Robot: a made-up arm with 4 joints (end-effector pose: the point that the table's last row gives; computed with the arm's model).
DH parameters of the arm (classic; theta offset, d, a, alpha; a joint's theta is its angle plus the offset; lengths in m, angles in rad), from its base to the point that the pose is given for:
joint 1: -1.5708 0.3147 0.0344 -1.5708
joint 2: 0 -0.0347 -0.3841 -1.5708
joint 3: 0 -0.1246 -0.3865 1.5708
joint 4: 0 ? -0.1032 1.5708
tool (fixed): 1.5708 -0.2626 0 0
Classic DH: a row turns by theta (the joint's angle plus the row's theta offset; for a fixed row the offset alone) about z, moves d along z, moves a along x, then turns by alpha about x.
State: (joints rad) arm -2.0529 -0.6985 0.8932 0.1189
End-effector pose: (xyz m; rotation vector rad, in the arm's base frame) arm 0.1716 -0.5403 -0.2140 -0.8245 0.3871 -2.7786
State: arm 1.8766 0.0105 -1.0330 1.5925
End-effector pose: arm -0.5138 -0.7566 0.5561 0.2578 2.1310 2.0762
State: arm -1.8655 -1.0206 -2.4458 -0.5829
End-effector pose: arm 0.0057 0.2910 0.0978 0.0376 0.6638 0.7426
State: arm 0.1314 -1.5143 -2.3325 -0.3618
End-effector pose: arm -0.3215 -0.2274 0.1581 -0.9870 1.3523 2.2147
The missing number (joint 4, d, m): 0.0457
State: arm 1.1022 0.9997 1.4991 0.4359
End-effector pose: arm 0.0466 0.6018 0.5973 0.6639 0.8831 -0.5740
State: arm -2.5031 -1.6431 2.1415 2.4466
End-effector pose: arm -0.0646 -0.4845 0.1978 -1.6371 -1.0148 -0.7035
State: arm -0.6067 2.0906 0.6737 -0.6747
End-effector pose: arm 0.0405 -0.2751 0.9009 1.5413 0.2856 -0.6167
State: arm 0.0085 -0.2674 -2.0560 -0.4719
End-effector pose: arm -0.3751 0.1691 0.0961 -0.4548 -0.2154 2.0849
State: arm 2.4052 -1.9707 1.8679 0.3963
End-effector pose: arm -0.2618 0.4697 0.1887 1.3519 -1.6459 0.7030
